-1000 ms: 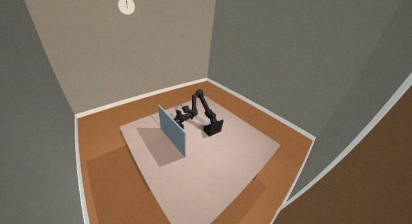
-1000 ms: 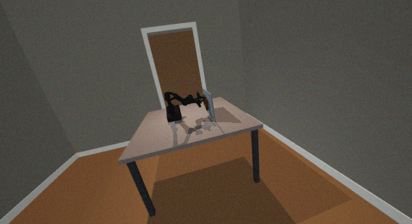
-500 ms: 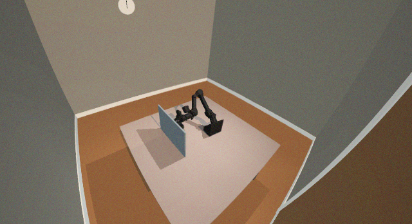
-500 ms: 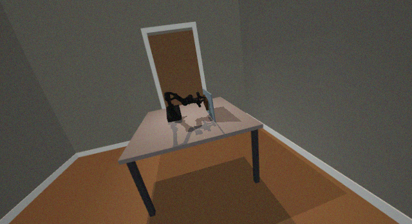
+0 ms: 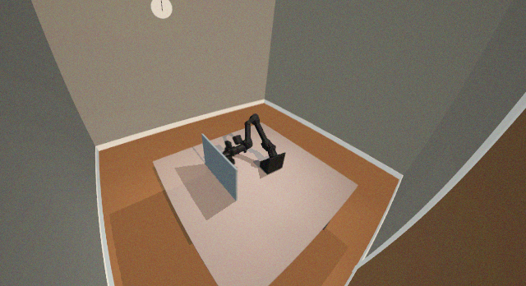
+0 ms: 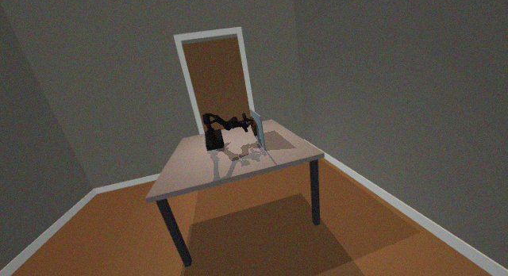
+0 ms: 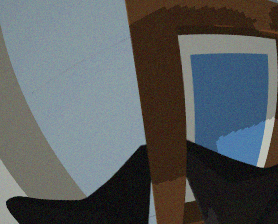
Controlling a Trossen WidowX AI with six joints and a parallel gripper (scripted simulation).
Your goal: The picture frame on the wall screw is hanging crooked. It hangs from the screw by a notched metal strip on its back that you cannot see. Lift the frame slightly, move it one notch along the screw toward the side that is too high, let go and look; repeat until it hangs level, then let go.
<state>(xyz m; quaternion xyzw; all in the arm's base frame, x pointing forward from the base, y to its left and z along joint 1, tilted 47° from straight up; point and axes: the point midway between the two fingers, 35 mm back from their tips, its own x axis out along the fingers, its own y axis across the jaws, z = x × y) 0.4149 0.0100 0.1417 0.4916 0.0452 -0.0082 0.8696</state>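
Right now my gripper tip is 50 mm above the picture frame and 10 mm to the right of it. From my gripper tip the other things lie so: wall panel (70 mm below, 10 mm to the left, 10 mm ahead).
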